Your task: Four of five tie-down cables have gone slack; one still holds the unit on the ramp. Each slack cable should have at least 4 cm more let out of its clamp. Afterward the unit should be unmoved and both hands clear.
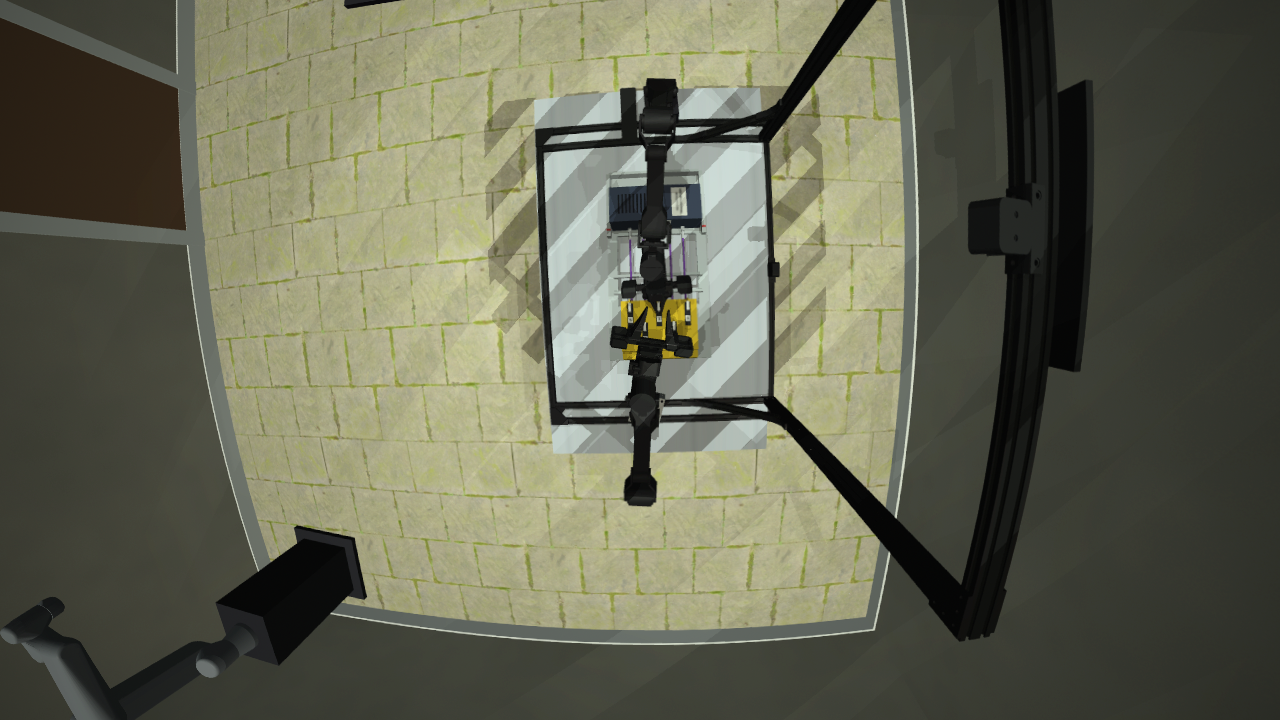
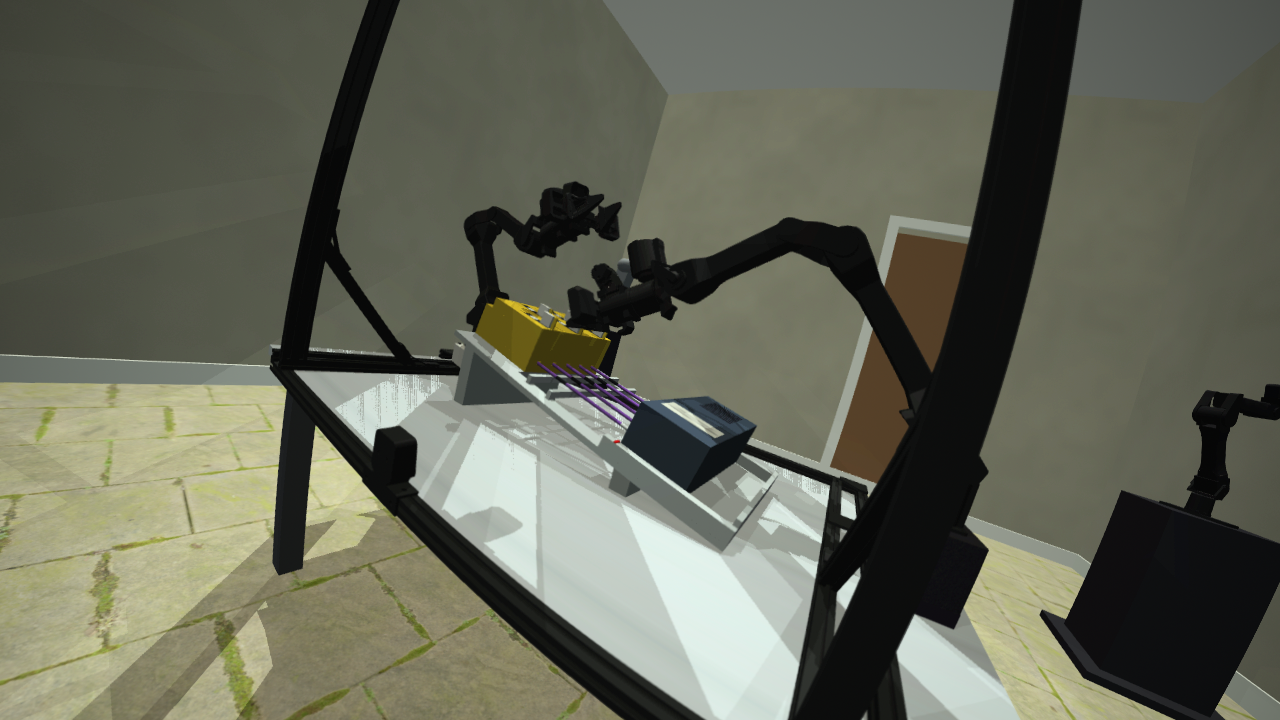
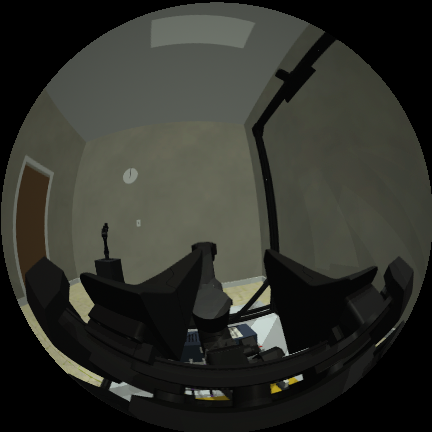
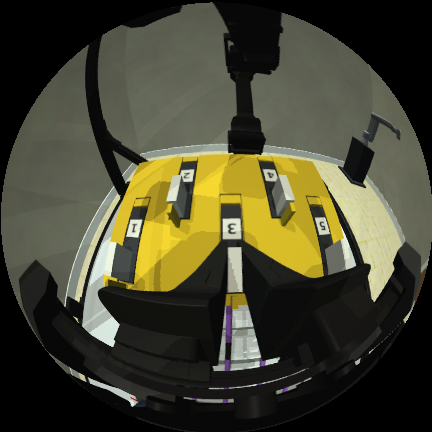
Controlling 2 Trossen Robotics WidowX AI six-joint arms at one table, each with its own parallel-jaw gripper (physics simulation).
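Note:
A yellow clamp block (image 4: 193, 245) (image 2: 530, 332) (image 1: 627, 312) sits at the top of a grey ramp (image 2: 566, 423), with five numbered slots. Purple cables (image 2: 595, 385) (image 1: 630, 257) (image 4: 227, 322) run down to the dark blue unit (image 2: 687, 437) (image 1: 630, 203) (image 3: 243, 331) low on the ramp. My right gripper (image 4: 231, 246) (image 2: 580, 316) (image 1: 656, 309) is shut on the pale tab of slot 3 (image 4: 234, 270). The tabs of slot 2 (image 4: 177, 193) and slot 4 (image 4: 282, 193) sit farther from my gripper than the tabs of slot 1 (image 4: 123, 261) and slot 5 (image 4: 334, 254). My left gripper (image 3: 233, 254) (image 2: 610, 217) (image 1: 652, 332) is open and empty, raised above the block.
A black frame (image 1: 540, 286) (image 2: 495, 580) rings the glass table (image 1: 730, 300), with slanted struts (image 1: 852, 493) at its corners. A small black mount (image 2: 395, 452) sits on the near rail. A brown door (image 2: 887, 372) is in the far wall.

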